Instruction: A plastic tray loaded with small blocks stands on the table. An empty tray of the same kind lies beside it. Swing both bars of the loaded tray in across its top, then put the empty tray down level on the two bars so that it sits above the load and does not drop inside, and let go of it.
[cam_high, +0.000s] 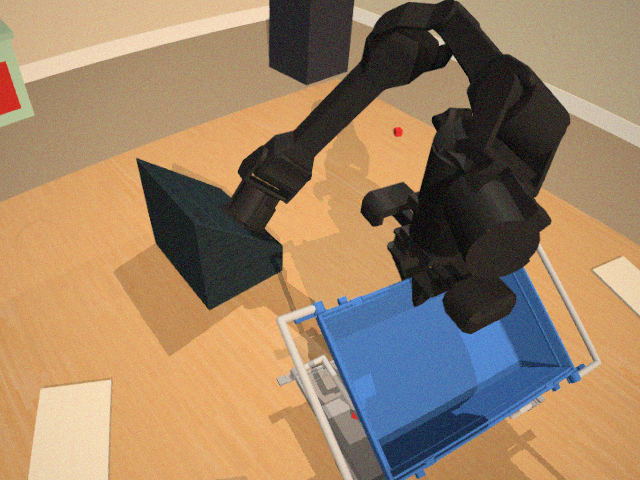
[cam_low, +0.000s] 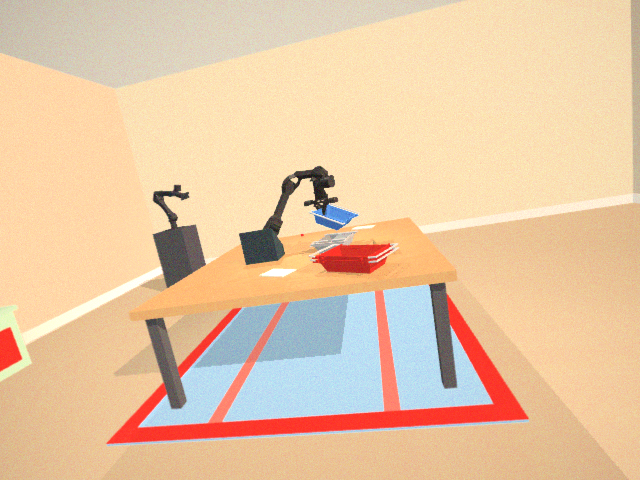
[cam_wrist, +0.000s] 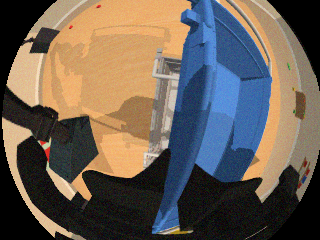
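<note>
Right now the blue tray is 70 mm ahead of my gripper tip and 20 mm to the right of it.
</note>
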